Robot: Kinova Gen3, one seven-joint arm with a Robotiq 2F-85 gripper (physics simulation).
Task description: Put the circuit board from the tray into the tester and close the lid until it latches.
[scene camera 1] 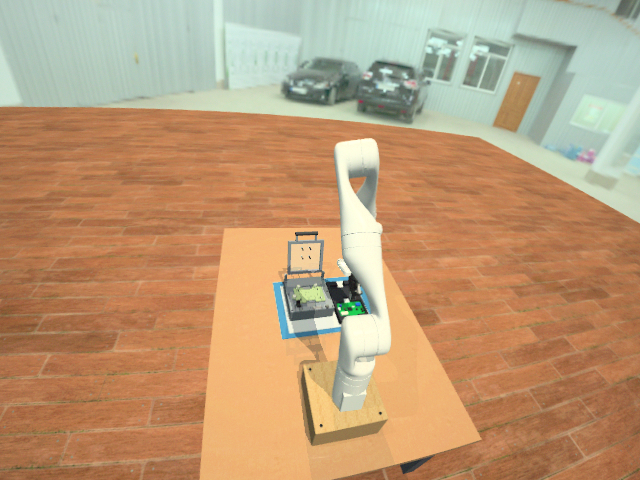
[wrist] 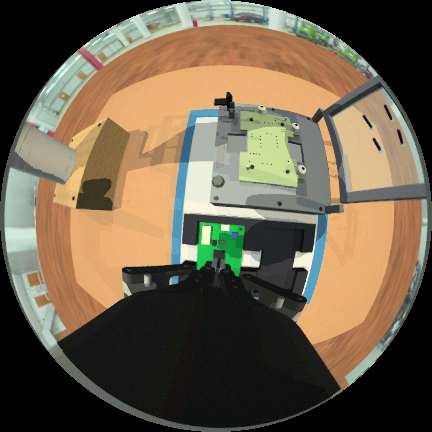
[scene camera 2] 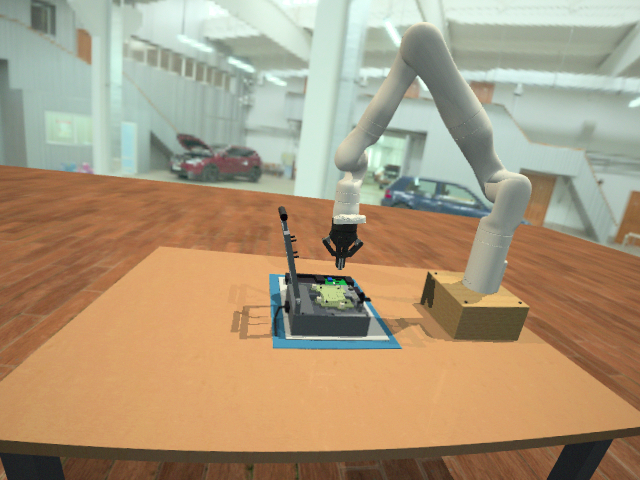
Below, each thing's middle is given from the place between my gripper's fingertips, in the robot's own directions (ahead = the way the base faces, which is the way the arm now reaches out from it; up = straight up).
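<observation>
Measured from my hand: green circuit board (wrist: 219,240), 1 cm to the right of it and 6 cm below; tester lid (scene camera 1: 304,256), 16 cm ahead of it, 18 cm to the left and 11 cm above; pale green bed plate (scene camera 2: 331,296), 4 cm ahead of it, 17 cm to the left and 1 cm below.
</observation>
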